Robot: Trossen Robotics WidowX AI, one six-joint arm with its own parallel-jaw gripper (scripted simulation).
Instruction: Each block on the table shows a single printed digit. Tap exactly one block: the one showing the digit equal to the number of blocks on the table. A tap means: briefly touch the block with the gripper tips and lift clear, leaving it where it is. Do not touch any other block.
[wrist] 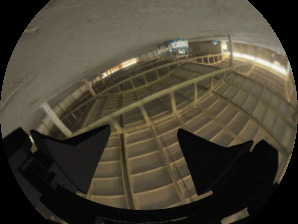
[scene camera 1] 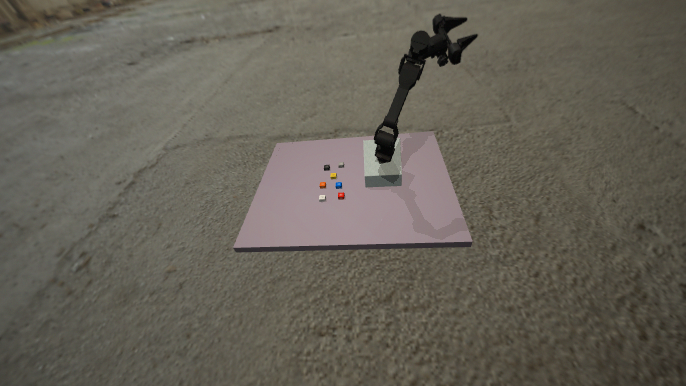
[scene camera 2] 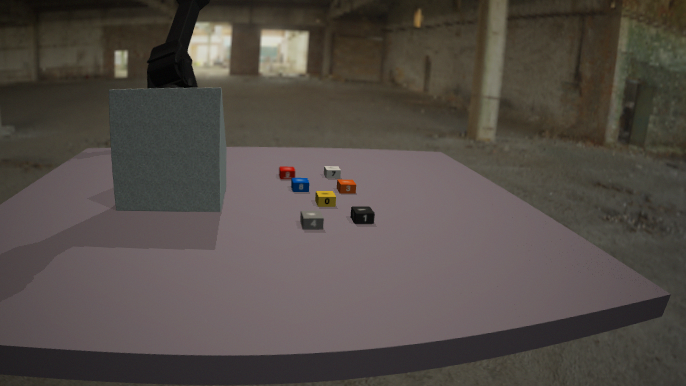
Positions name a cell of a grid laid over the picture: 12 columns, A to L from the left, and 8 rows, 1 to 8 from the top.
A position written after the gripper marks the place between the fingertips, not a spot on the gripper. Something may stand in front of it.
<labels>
gripper: wrist F5; scene camera 1 I1; not seen in scene camera 2 (out of frame)
</labels>
